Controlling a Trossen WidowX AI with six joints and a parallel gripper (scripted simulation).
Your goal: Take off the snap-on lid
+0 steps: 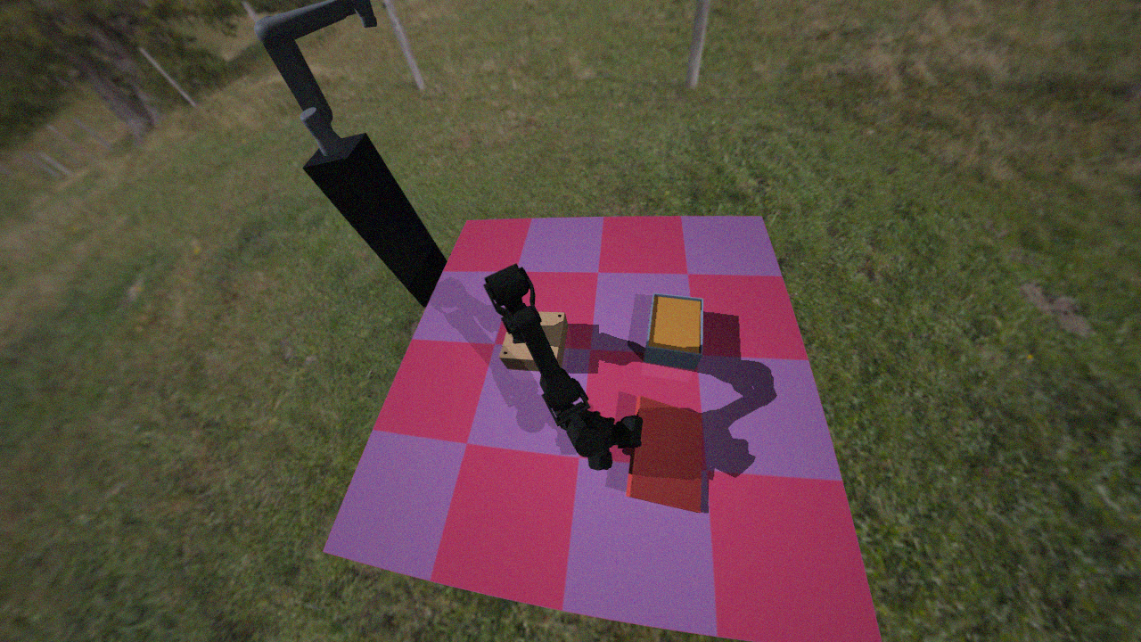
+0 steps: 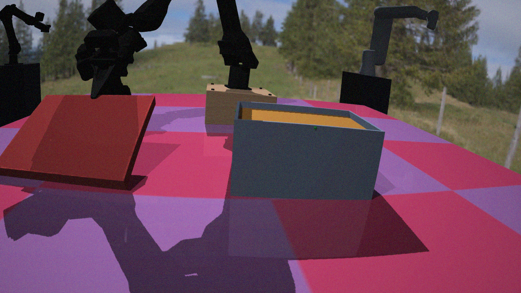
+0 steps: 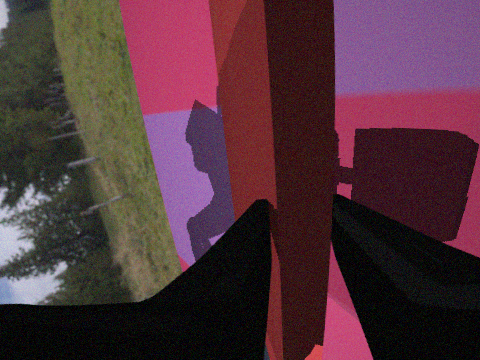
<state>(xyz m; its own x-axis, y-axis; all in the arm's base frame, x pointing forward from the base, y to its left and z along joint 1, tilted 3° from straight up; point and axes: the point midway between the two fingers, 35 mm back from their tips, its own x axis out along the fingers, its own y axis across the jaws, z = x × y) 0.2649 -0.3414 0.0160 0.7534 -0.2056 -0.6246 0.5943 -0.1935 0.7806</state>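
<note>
The orange-red lid is 70 mm ahead of my gripper tip, 30 mm below it and 20 mm to the right of it. Round my gripper tip: grey-blue storage box: 320 mm to the left, 160 mm ahead, 40 mm below.
</note>
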